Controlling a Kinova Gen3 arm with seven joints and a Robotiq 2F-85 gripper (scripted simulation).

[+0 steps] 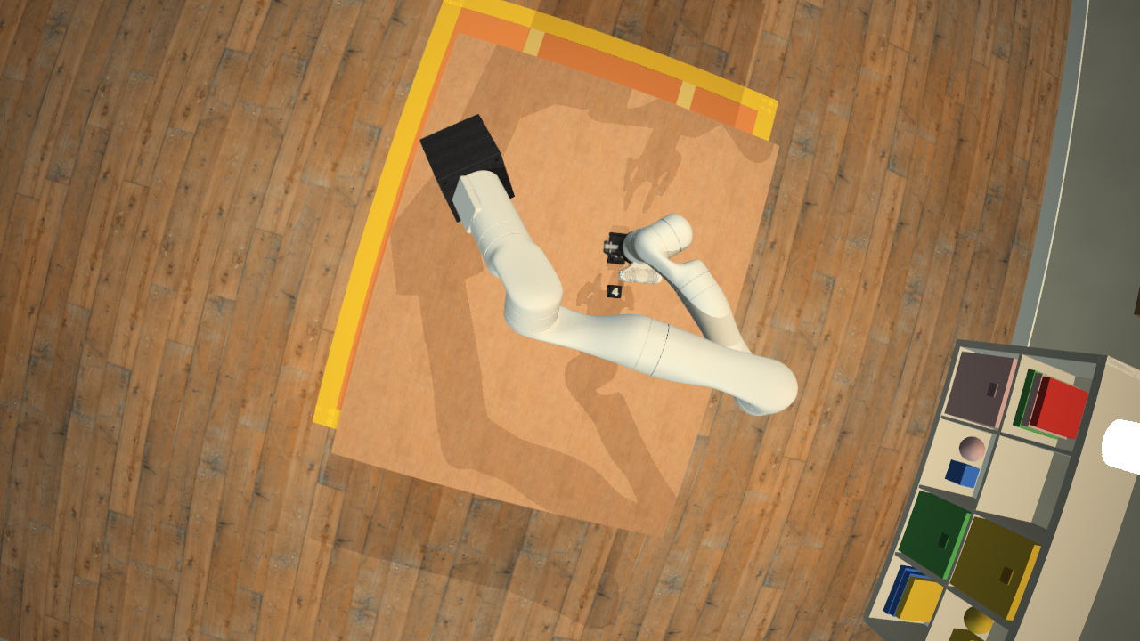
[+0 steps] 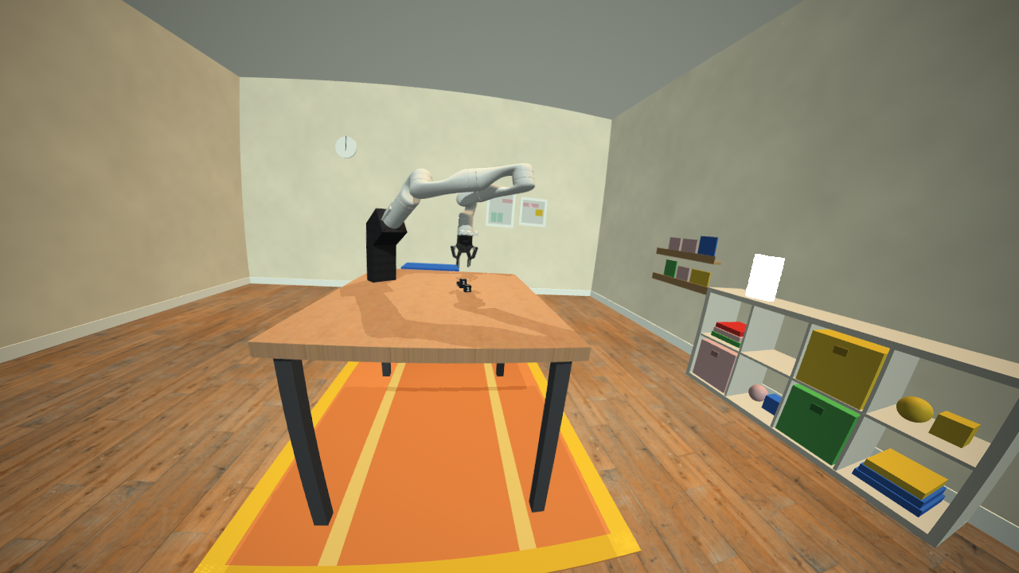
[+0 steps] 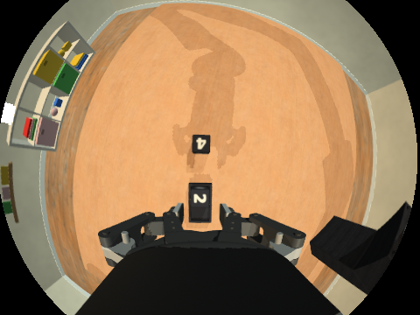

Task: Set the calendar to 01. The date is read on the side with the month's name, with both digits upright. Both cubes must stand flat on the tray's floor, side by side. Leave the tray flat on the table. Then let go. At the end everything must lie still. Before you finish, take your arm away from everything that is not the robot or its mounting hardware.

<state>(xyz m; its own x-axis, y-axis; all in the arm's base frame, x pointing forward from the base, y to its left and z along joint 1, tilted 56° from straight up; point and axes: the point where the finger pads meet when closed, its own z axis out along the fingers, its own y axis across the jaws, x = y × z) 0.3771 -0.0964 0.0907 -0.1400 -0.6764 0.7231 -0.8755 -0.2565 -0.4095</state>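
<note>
Now: hand 9 cm above the black digit cube. From my hand the other things lie so: black calendar tray: 2 cm to the left, 11 cm below.
</note>
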